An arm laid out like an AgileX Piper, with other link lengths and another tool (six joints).
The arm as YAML. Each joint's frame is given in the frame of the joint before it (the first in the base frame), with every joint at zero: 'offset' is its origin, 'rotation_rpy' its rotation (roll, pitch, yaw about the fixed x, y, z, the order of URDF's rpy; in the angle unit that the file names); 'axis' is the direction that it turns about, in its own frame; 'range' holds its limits. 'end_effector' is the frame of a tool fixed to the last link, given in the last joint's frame.
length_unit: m
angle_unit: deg
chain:
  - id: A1
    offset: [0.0, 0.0, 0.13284]
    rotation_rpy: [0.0, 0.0, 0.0]
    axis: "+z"
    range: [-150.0, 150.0]
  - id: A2
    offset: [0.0, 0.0, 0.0]
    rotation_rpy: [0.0, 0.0, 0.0]
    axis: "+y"
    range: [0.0, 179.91]
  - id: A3
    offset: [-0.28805, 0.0, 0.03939]
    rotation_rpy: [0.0, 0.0, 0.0]
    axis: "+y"
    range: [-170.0, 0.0]
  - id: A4
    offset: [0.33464, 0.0, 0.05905]
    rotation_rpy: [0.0, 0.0, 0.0]
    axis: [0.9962, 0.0, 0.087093]
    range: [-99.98, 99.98]
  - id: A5
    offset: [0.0, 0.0, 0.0]
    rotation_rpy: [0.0, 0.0, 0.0]
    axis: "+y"
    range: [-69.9, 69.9]
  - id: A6
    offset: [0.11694, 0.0, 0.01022]
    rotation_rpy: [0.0, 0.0, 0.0]
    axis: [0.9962, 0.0, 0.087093]
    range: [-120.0, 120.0]
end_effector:
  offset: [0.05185, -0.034, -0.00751]
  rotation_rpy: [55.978, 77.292, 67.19]
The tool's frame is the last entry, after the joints.
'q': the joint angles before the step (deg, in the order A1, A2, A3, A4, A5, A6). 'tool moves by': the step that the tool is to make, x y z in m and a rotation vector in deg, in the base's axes. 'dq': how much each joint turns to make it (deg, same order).
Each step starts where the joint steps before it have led.
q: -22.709, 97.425, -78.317, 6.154, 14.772, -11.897
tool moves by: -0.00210, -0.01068, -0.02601, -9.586, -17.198, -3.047
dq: 0.001, 1.133, 12.752, 0.088, -33.647, -1.042
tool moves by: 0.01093, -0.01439, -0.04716, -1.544, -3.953, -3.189
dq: 0.000, 8.217, 0.253, 3.588, -12.957, -1.969
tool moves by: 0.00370, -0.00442, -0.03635, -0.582, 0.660, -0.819
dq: -0.001, 4.978, 0.000, 0.366, -4.721, -0.565
